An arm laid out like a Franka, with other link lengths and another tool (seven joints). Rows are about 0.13 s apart.
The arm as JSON. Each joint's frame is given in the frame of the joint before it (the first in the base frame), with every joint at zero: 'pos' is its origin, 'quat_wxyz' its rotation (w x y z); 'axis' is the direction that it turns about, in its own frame. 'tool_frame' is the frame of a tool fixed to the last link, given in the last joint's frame.
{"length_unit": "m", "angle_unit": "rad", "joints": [
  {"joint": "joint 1", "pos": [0.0, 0.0, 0.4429], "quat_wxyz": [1.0, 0.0, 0.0, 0.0], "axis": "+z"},
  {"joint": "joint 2", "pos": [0.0, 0.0, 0.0], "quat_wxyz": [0.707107, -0.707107, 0.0, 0.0], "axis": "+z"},
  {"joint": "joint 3", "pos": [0.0, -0.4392, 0.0], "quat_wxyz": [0.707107, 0.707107, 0.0, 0.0], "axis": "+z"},
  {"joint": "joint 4", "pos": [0.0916, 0.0, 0.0], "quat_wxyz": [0.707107, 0.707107, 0.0, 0.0], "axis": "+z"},
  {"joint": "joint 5", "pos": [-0.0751, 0.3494, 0.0], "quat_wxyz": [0.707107, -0.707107, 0.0, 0.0], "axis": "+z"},
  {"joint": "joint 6", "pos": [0.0, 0.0, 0.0], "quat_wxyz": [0.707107, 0.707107, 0.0, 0.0], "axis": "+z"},
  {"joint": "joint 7", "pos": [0.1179, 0.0, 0.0], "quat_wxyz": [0.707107, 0.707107, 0.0, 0.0], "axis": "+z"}
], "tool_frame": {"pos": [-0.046, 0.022, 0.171], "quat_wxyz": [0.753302, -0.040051, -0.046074, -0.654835]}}
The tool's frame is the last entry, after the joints.
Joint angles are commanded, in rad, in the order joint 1, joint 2, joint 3, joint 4, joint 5, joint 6, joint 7. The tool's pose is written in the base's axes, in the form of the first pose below.
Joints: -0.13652 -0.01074 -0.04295 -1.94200 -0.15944 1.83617 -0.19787
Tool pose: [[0.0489, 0.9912, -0.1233, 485.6], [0.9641, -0.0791, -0.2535, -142.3], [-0.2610, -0.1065, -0.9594, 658.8], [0, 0, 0, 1]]
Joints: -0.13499 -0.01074 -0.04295 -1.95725 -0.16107 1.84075 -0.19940
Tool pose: [[0.0419, 0.9903, -0.1328, 483.3], [0.9645, -0.0747, -0.2532, -141.3], [-0.2607, -0.1175, -0.9583, 652.8], [0, 0, 0, 1]]
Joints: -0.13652 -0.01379 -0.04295 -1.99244 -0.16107 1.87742 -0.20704
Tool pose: [[0.0317, 0.9914, -0.1266, 481.0], [0.9656, -0.0631, -0.2523, -141.2], [-0.2581, -0.1143, -0.9593, 641.9], [0, 0, 0, 1]]
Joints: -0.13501 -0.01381 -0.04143 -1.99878 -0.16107 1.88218 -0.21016
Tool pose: [[0.0247, 0.9916, -0.1268, 480.8], [0.9660, -0.0563, -0.2522, -139.7], [-0.2572, -0.1163, -0.9593, 639.6], [0, 0, 0, 1]]
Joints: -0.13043 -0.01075 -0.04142 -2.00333 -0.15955 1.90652 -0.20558
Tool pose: [[0.0262, 0.9936, -0.1094, 485.2], [0.9660, -0.0534, -0.2531, -137.2], [-0.2573, -0.0991, -0.9612, 637.6], [0, 0, 0, 1]]
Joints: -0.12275 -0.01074 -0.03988 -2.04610 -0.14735 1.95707 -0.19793
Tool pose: [[0.0255, 0.9948, -0.0985, 484.5], [0.9691, -0.0488, -0.2418, -129.5], [-0.2453, -0.0893, -0.9653, 622.4], [0, 0, 0, 1]]
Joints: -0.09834 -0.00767 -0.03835 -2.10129 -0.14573 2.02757 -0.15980
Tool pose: [[0.0330, 0.9960, -0.0831, 484.8], [0.9693, -0.0522, -0.2404, -113.3], [-0.2438, -0.0726, -0.9671, 602.5], [0, 0, 0, 1]]
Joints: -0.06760 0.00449 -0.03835 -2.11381 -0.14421 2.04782 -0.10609
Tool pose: [[0.0536, 0.9949, -0.0859, 488.5], [0.9680, -0.0729, -0.2399, -95.6], [-0.2450, -0.0703, -0.9670, 592.4], [0, 0, 0, 1]]
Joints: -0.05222 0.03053 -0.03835 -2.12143 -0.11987 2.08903 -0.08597
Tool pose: [[0.0689, 0.9946, -0.0777, 497.8], [0.9720, -0.0845, -0.2193, -84.3], [-0.2247, -0.0604, -0.9726, 578.1], [0, 0, 0, 1]]
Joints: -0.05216 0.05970 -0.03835 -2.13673 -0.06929 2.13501 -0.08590
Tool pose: [[0.0944, 0.9925, -0.0775, 504.3], [0.9786, -0.1068, -0.1757, -78.7], [-0.1826, -0.0592, -0.9814, 558.7], [0, 0, 0, 1]]
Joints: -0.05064 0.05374 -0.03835 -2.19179 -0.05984 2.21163 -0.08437
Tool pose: [[0.1011, 0.9936, -0.0500, 499.2], [0.9799, -0.1082, -0.1675, -75.7], [-0.1719, -0.0320, -0.9846, 544.9], [0, 0, 0, 1]]
